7 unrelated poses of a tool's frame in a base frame.
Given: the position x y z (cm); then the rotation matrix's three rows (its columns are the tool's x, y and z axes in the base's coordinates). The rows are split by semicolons.
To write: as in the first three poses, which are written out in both.
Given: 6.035, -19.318, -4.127; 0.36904, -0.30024, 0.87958; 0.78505, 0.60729, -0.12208; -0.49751, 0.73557, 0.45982
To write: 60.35, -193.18, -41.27; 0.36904, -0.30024, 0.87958; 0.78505, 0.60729, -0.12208; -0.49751, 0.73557, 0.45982
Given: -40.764, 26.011, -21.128; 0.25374, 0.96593, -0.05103; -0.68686, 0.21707, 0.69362; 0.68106, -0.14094, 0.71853
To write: -407.64, 260.11, -211.28; 0.25374, 0.96593, -0.05103; -0.68686, 0.21707, 0.69362; 0.68106, -0.14094, 0.71853
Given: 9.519, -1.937, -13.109; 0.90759, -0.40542, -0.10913; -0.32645, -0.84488, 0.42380; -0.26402, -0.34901, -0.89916
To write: 95.19, -19.37, -131.09; 0.90759, -0.40542, -0.10913; -0.32645, -0.84488, 0.42380; -0.26402, -0.34901, -0.89916
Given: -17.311, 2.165, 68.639; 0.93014, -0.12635, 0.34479; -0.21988, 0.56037, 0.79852; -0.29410, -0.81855, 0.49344
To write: -173.11, 21.65, 686.39; 0.93014, -0.12635, 0.34479; -0.21988, 0.56037, 0.79852; -0.29410, -0.81855, 0.49344
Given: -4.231, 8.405, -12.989; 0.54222, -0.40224, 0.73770; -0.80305, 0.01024, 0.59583; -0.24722, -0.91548, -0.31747
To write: -42.31, 84.05, -129.89; 0.54222, -0.40224, 0.73770; -0.80305, 0.01024, 0.59583; -0.24722, -0.91548, -0.31747
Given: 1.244, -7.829, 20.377; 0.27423, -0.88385, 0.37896; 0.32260, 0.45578, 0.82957; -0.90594, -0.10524, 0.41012
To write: 12.44, -78.29, 203.77; 0.27423, -0.88385, 0.37896; 0.32260, 0.45578, 0.82957; -0.90594, -0.10524, 0.41012
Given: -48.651, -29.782, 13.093; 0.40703, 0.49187, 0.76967; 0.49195, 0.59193, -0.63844; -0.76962, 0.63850, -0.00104
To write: -486.51, -297.82, 130.93; 0.40703, 0.49187, 0.76967; 0.49195, 0.59193, -0.63844; -0.76962, 0.63850, -0.00104
